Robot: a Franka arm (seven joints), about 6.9 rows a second.
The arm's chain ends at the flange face. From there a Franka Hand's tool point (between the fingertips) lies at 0.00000 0.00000 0.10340 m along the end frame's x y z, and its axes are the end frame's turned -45 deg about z.
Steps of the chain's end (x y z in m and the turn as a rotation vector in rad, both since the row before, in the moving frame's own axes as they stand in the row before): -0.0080, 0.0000, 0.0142, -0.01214, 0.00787, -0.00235; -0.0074, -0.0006, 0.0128, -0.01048, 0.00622, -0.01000; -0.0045, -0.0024, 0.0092, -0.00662, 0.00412, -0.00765; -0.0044, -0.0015, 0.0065, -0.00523, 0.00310, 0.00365; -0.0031, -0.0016, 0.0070, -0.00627, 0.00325, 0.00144; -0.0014, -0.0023, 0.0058, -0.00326, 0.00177, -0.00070; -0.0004, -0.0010, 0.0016, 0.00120, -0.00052, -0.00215; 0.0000, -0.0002, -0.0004, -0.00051, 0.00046, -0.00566
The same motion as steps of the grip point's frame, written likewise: -0.0060, -0.0042, 0.0142, -0.01415, -0.00302, -0.00235; -0.0051, -0.0044, 0.0128, -0.01181, -0.00301, -0.01000; -0.0017, -0.0041, 0.0092, -0.00759, -0.00177, -0.00765; -0.0022, -0.0036, 0.0065, -0.00589, -0.00151, 0.00365; -0.0013, -0.0026, 0.0070, -0.00673, -0.00214, 0.00144; 0.0005, -0.0022, 0.0058, -0.00356, -0.00105, -0.00070; 0.0005, -0.0011, 0.0016, 0.00122, 0.00048, -0.00215; 0.0001, -0.0001, -0.0004, -0.00069, -0.00004, -0.00566
